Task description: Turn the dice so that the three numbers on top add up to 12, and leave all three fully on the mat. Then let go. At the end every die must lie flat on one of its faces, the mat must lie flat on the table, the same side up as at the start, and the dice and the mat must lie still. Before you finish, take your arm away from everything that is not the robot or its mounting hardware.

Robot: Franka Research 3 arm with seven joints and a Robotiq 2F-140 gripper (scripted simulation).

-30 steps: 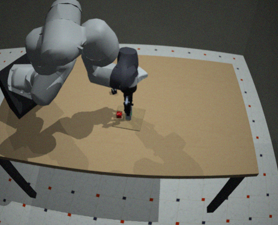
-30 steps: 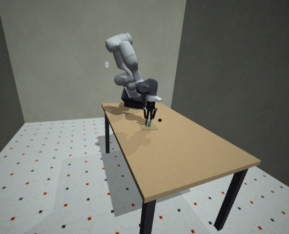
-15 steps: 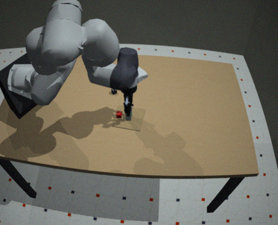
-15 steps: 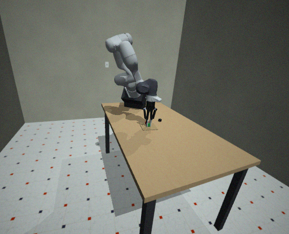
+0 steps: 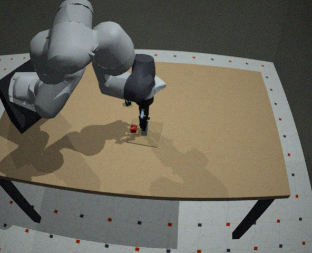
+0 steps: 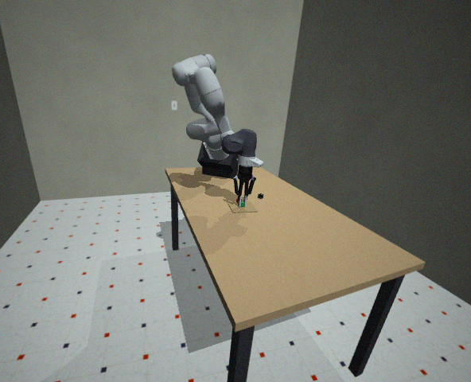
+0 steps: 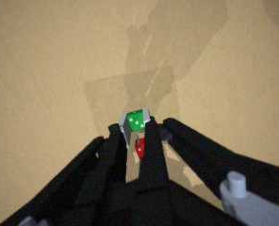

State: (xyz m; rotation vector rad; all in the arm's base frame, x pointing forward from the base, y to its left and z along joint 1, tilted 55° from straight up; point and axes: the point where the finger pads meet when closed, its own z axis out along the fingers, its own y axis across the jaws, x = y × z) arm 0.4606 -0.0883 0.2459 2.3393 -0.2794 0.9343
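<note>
My hand is 20 mm above the green die. From my hand the other things lie so: tan mat 40 mm below; then black die 20 mm behind, 200 mm to the left, 30 mm below; then red die 40 mm behind, 20 mm to the left, 20 mm below.
</note>
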